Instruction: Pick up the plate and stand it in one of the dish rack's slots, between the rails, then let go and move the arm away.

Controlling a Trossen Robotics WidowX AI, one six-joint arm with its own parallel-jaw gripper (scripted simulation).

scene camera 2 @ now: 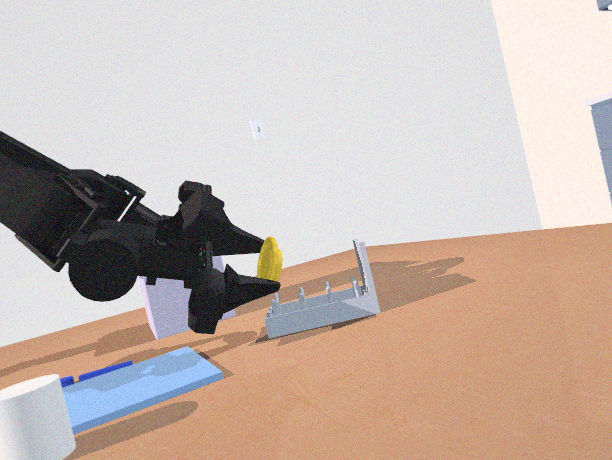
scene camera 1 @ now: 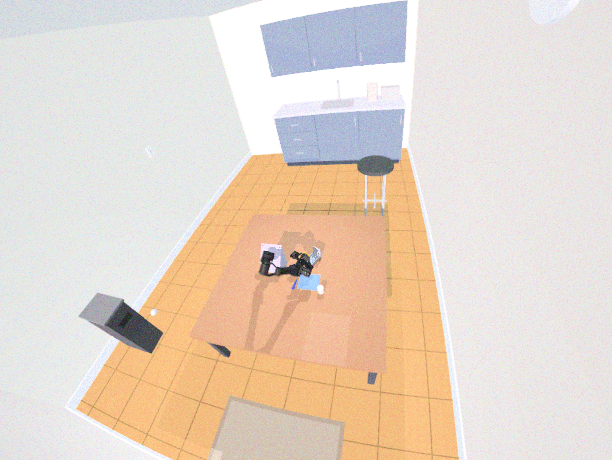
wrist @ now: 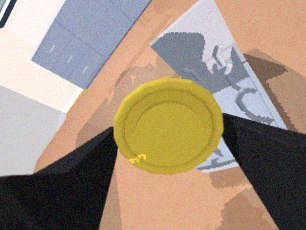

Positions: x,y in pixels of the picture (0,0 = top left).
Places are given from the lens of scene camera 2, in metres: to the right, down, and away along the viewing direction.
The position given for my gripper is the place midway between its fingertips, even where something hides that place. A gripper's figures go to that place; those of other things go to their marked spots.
my gripper (scene camera 2: 274,266): -0.04, 0.04, 0.56
yellow plate (scene camera 2: 269,266): -0.04, 0.04, 0.53
grey dish rack (scene camera 2: 281,319): -0.03, 0.10, 0.49
light blue board (scene camera 2: 92,402): -0.18, 0.15, 0.39
The marked spots on the light blue board and the grey dish rack are 0.20 m apart.
